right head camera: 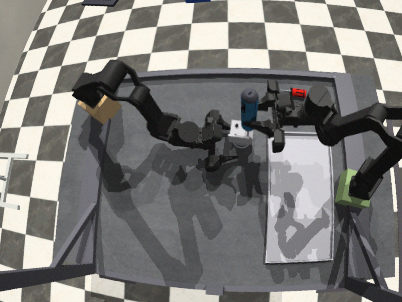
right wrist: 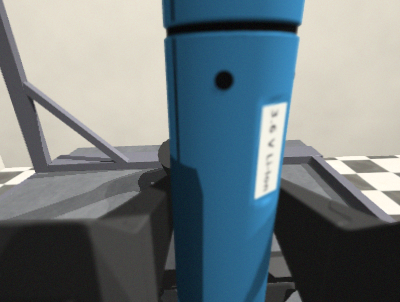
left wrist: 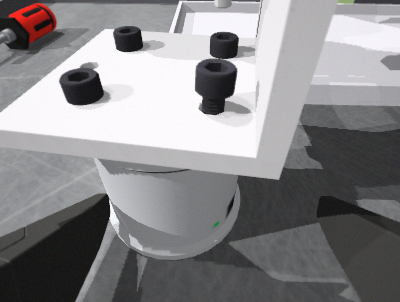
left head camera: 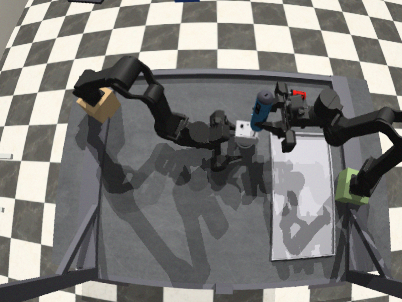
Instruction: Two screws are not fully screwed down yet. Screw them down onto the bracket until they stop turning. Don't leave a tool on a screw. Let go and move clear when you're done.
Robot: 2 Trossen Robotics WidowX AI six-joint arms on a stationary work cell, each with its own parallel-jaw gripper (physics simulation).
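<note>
The white bracket sits on a round white base. In the left wrist view, a black screw near the upright wall stands raised with thread showing. Three other screws have their heads low at the plate. My left gripper is open and empty beside the bracket. My right gripper is shut on the blue electric screwdriver, upright beside the bracket. Its lower tip is hidden in the head views.
A red tool lies behind the right gripper, toward the back edge. A white tray lies right of the bracket. A tan block and a green block sit at the arm bases.
</note>
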